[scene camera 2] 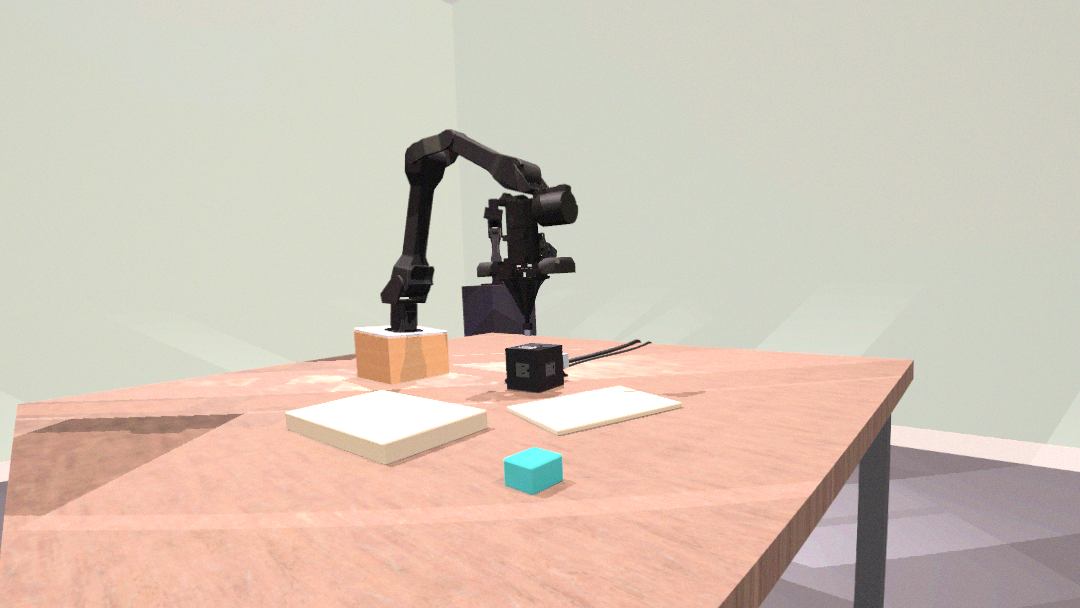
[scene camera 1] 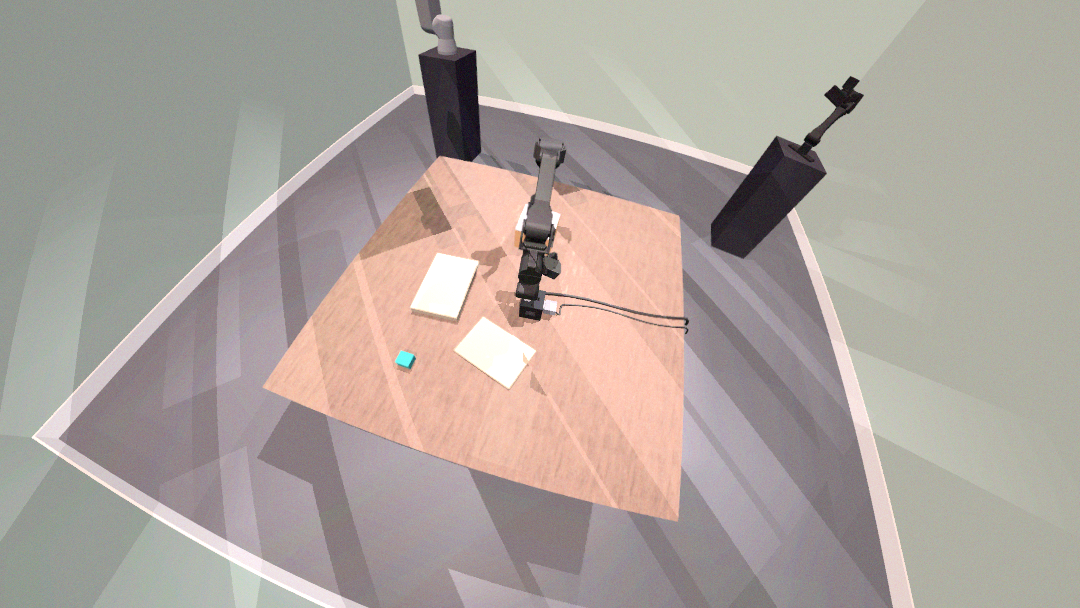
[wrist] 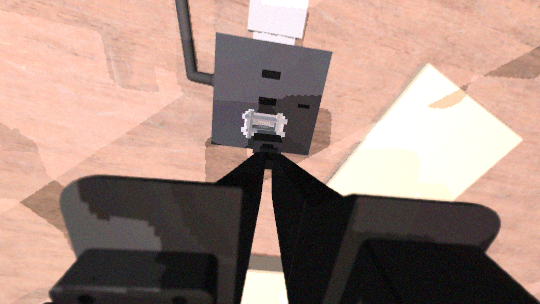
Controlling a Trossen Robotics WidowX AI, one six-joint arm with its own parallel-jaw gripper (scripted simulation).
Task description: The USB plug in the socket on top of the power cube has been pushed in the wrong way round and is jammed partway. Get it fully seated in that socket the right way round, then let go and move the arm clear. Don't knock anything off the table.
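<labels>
A thin cream sheet shows in scene camera 1, in scene camera 2 and in the wrist view (433, 141). On the sheet, (scene camera 1: 491, 349) and (scene camera 2: 588, 406) are the same spot. There is a black power cube too, and on the cube (scene camera 1: 533, 309) and (scene camera 2: 553, 351) are the same spot. My own gripper shows in the wrist view (267, 161), in scene camera 1 (529, 287) and in scene camera 2 (526, 315).
</labels>
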